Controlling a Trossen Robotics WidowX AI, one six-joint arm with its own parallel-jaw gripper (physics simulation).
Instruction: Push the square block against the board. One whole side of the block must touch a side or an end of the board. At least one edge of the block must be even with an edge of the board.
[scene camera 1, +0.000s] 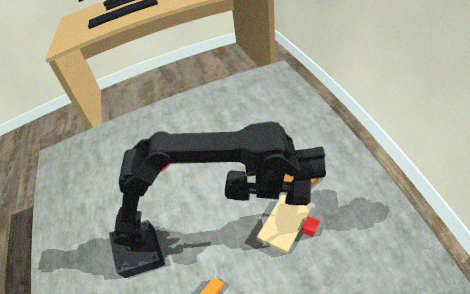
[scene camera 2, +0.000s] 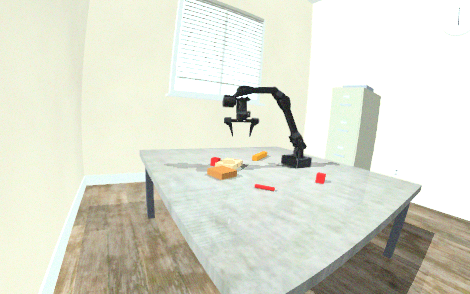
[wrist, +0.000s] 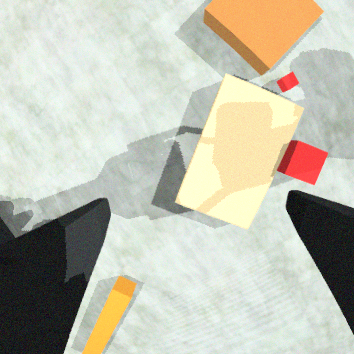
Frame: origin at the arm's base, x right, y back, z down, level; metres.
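Seen in the pictures: gripper, between the fingertips: (scene camera 1: 267, 199) (scene camera 2: 241, 136) (wrist: 198, 202); arm's base, origin of its link: (scene camera 1: 134, 239) (scene camera 2: 298, 157).
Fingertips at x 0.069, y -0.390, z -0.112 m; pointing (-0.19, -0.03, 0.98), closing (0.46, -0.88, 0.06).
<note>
Offsets run from my fingertips to a thing's top centre.
A pale yellow rectangular board @(dz +0.139, dx +0.018, dy -0.048 m) (scene camera 1: 272, 234) (scene camera 2: 235, 164) (wrist: 245, 150) lies flat on the table. A thick orange block @(dz +0.139, dx -0.113, dy -0.156 m) (scene camera 1: 314, 181) (scene camera 2: 221, 173) (wrist: 262, 30), squarish from above, lies beyond its far end in the wrist view, turned at an angle, one corner toward the board with a small gap. The arm partly hides it in scene camera 1. A red cube @(dz +0.128, dx +0.061, dy -0.112 m) (scene camera 1: 310, 226) (scene camera 2: 215, 161) (wrist: 306, 162) sits beside one long side of the board; whether they touch is unclear. My gripper (scene camera 1: 268, 188) (scene camera 2: 241, 135) (wrist: 198, 202) is open and empty, high above the table near the board.
A small red piece @(dz +0.152, dx -0.029, dy -0.147 m) (wrist: 288, 82) lies near the board's far end, beside the orange block. A yellow-orange bar @(dz +0.137, dx +0.178, dy +0.276 m) (scene camera 1: 212, 286) (scene camera 2: 259, 156) (wrist: 109, 317) lies apart. A red stick @(dz +0.154, dx -0.327, dy -0.069 m) (scene camera 2: 264, 187) and another red cube @(dz +0.128, dx -0.356, dy +0.258 m) (scene camera 2: 320, 178) lie farther off. The arm's base (scene camera 1: 137, 255) (scene camera 2: 296, 161) stands on the table.
</note>
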